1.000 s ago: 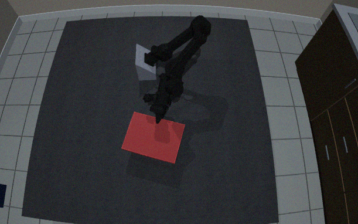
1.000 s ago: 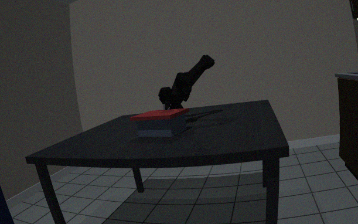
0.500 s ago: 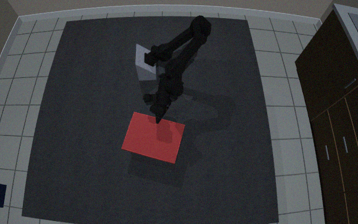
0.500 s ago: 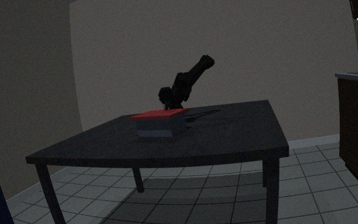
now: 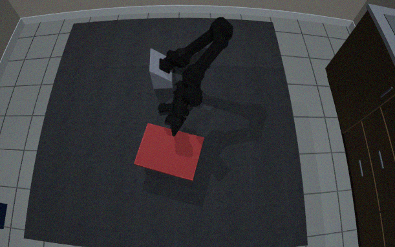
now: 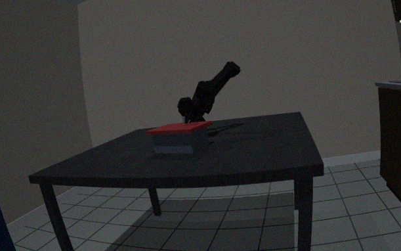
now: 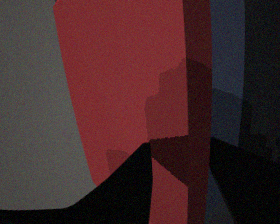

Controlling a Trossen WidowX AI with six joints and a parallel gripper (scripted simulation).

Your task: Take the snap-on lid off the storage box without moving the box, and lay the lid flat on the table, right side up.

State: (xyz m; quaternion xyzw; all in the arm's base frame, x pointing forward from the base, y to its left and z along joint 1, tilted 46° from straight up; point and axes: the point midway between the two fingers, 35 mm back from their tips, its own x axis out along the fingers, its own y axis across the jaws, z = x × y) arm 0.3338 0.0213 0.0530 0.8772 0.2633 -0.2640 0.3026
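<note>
My gripper tip is now 7 cm short of the lid, 2 cm to the left of it and 1 cm below it. Also, from my gripper tip: storage box (7 cm ahead, 2 cm to the right, 4 cm below).
</note>
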